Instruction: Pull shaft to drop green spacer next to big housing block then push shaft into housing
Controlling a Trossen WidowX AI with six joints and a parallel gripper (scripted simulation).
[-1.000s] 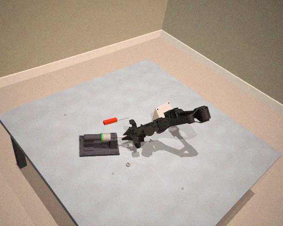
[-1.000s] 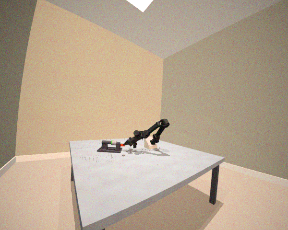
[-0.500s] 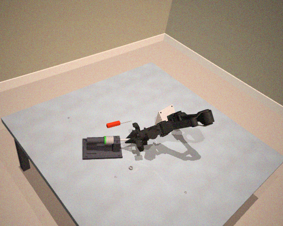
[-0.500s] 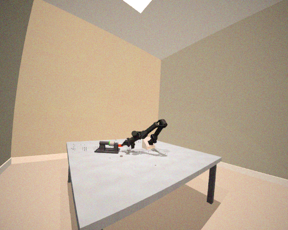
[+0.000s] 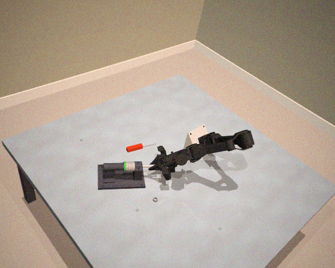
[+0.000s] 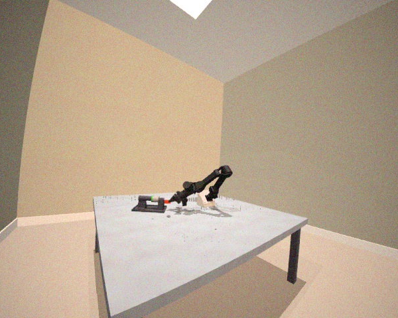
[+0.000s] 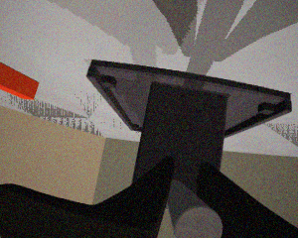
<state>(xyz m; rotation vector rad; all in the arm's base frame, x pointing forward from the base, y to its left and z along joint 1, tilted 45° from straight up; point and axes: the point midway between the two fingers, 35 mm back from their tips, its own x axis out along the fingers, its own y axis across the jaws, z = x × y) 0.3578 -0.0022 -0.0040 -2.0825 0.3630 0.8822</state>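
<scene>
Now: gripper tip 4 cm short of the thin grey shaft, 3 cm to the left of it and 2 cm below it. Also, from my gripper tip: green spacer (10 cm ahead, 6 cm to the right, 2 cm above).
</scene>
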